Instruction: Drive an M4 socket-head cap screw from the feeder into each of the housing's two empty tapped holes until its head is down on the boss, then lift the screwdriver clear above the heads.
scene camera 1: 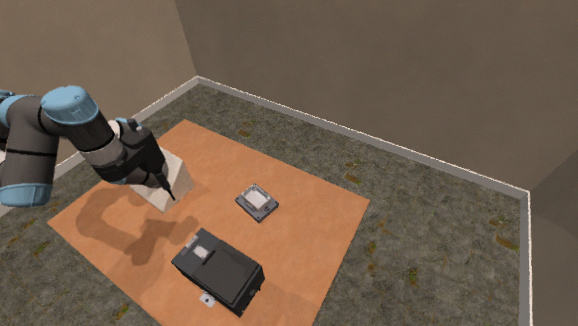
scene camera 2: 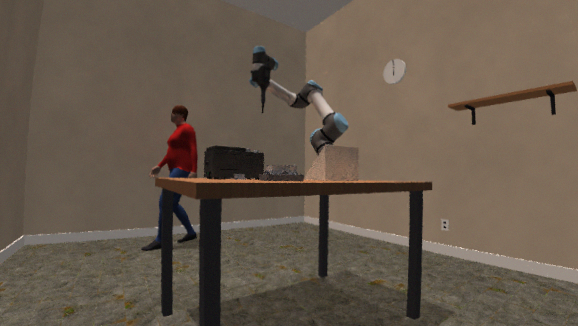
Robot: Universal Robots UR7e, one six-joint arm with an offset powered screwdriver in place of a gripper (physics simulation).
Labels:
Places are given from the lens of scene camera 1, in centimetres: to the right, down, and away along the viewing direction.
black screw feeder (scene camera 1: 190, 262): -35, 35, 90

